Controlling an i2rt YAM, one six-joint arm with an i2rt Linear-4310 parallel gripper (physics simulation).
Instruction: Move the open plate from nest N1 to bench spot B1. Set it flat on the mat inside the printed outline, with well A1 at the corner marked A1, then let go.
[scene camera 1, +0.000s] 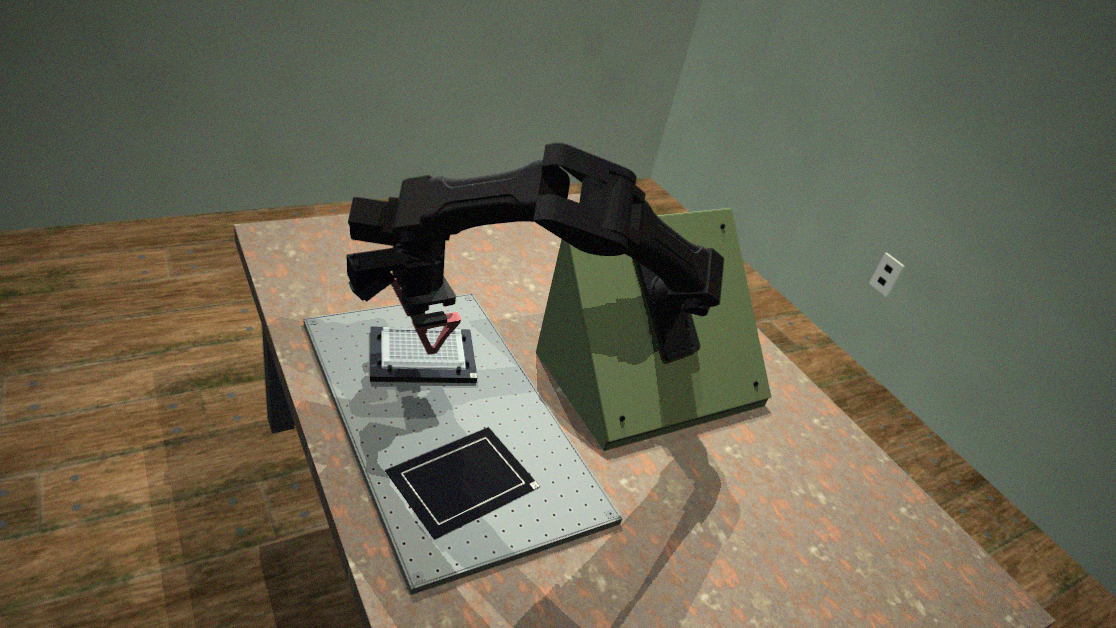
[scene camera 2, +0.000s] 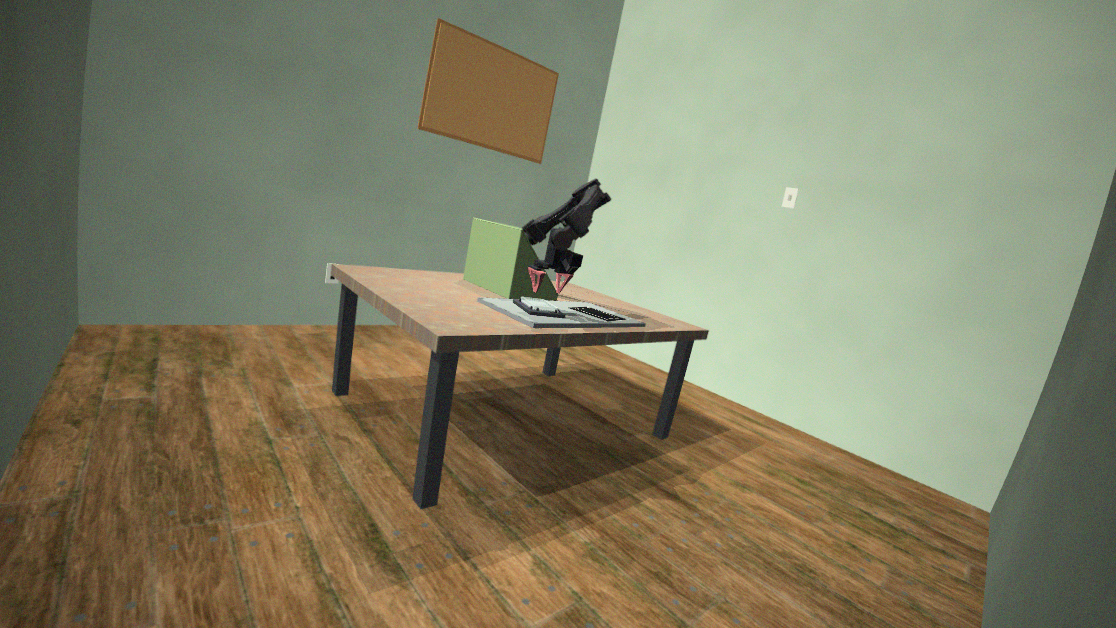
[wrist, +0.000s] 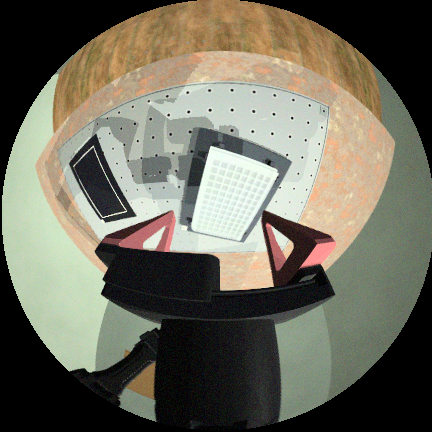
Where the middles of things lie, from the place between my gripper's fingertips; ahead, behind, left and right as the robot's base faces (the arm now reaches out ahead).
Right now my hand is 10 mm past the white well plate (scene camera 1: 402, 348), 10 mm to the left of it and 40 mm above it. Also, from my hand: black pad with white outline (scene camera 1: 448, 487) 40 mm ahead, 240 mm to the left, 60 mm below.
